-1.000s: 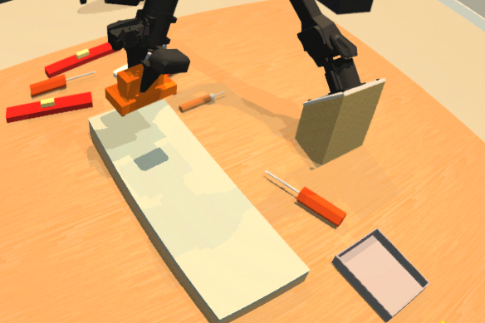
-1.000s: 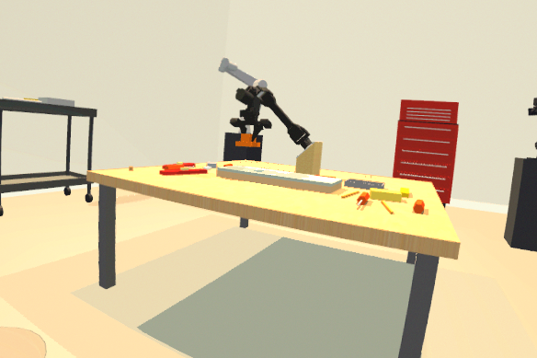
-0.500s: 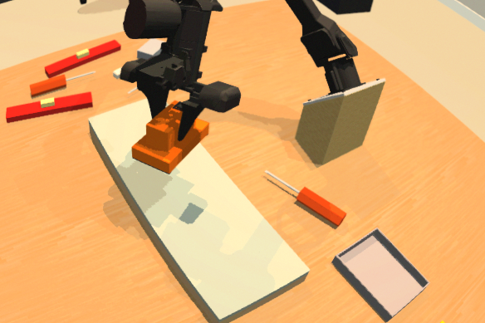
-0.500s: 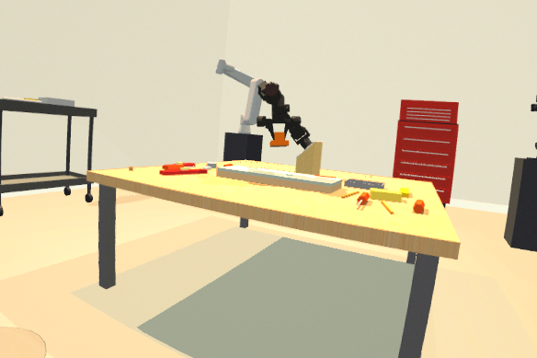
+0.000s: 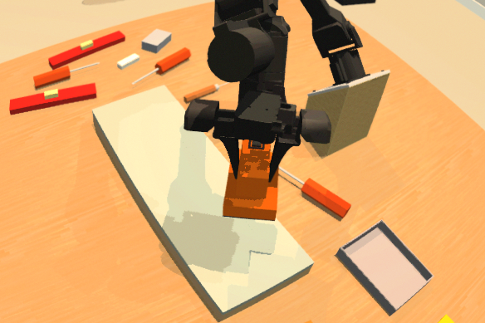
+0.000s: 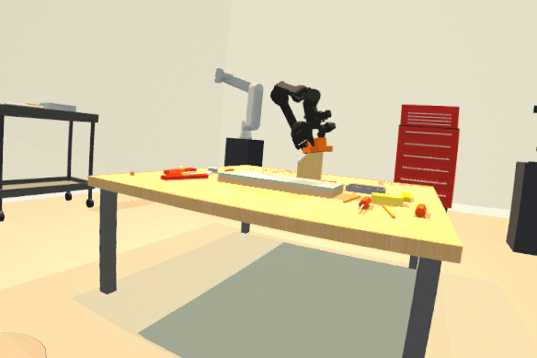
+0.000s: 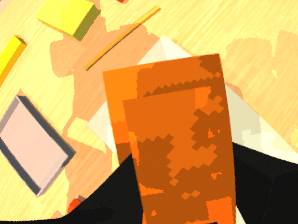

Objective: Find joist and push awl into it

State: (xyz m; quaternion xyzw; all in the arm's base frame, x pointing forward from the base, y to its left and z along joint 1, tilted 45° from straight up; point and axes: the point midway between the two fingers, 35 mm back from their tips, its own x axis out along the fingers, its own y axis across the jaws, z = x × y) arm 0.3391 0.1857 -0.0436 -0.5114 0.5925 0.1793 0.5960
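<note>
My gripper tip is 40 mm to the left of the indicator window, 30 mm below it and 20 mm past it. Round my gripper tip: grey tray (220 mm behind, 180 mm below, 170 mm to the left); then orange stud finder (20 mm to the right, 20 mm above, 10 mm behind); then yellow block (350 mm to the left, 180 mm below, 180 mm behind).
</note>
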